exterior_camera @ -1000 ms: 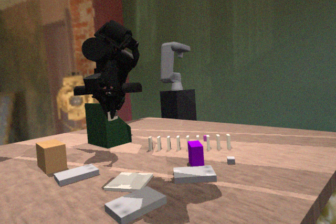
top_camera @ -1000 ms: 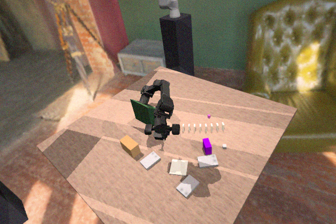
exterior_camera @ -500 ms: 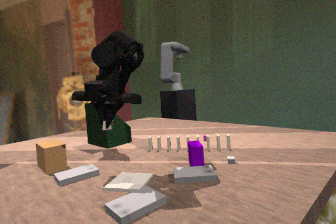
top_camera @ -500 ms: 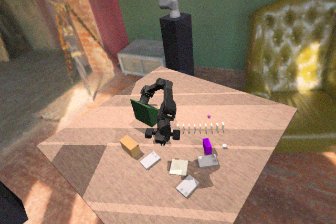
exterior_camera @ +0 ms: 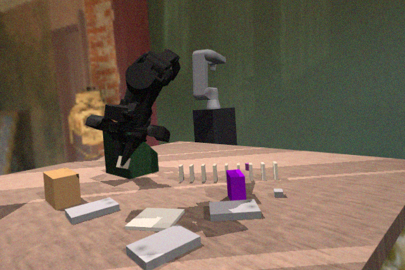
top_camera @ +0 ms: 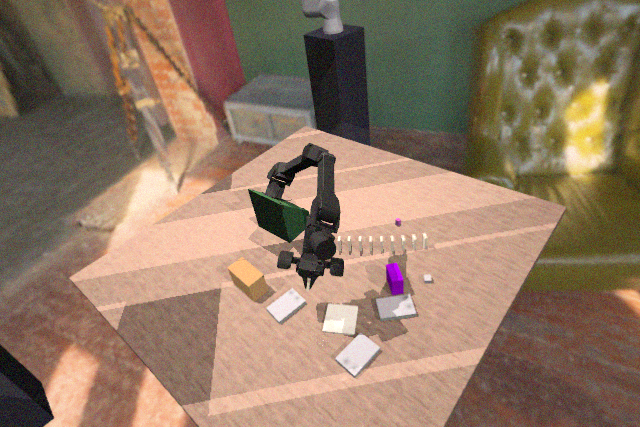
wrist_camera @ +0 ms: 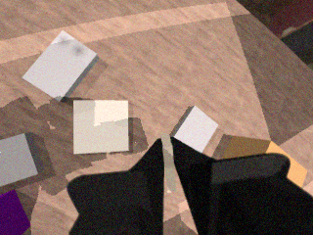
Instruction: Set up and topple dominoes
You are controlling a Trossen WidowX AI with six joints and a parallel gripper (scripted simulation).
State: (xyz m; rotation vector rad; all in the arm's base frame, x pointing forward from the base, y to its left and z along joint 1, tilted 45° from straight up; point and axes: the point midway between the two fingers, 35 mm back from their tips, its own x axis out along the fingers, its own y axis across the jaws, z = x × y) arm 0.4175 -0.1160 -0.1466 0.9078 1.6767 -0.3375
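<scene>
Right now the white slab is 110 mm below my gripper tip, 80 mm ahead of it and 40 mm to the left of it. From my gripper tip the other things lie so: purple block (240 mm to the left, 120 mm ahead, 90 mm below); then tan box (240 mm behind, 80 mm below, 70 mm to the right); then small grey cube (330 mm to the left, 190 mm ahead, 110 mm below).
</scene>
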